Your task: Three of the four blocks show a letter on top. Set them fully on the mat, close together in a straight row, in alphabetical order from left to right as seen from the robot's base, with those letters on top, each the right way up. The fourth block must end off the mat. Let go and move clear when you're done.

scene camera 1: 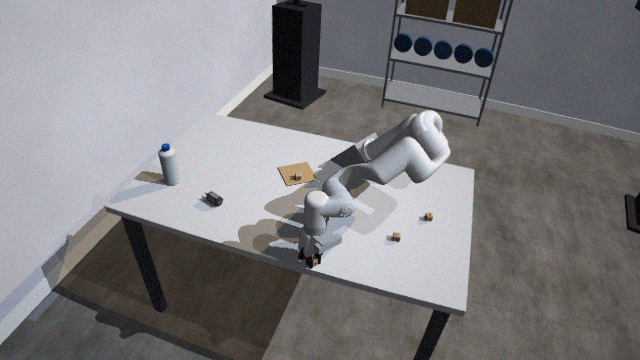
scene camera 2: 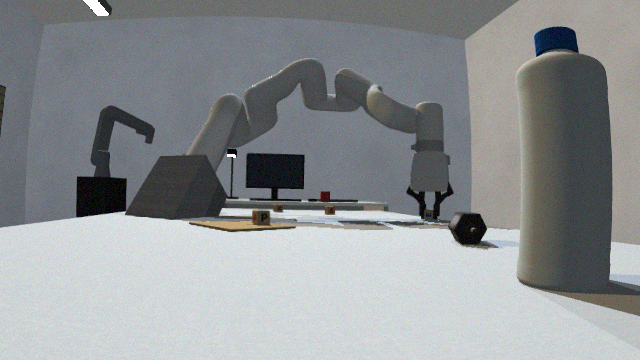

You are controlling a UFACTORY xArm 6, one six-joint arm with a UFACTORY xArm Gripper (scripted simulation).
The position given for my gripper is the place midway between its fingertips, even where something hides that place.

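Black hexagonal object point(scene camera 2: 467, 228), in sight. My gripper point(scene camera 2: 429, 219), visible too.
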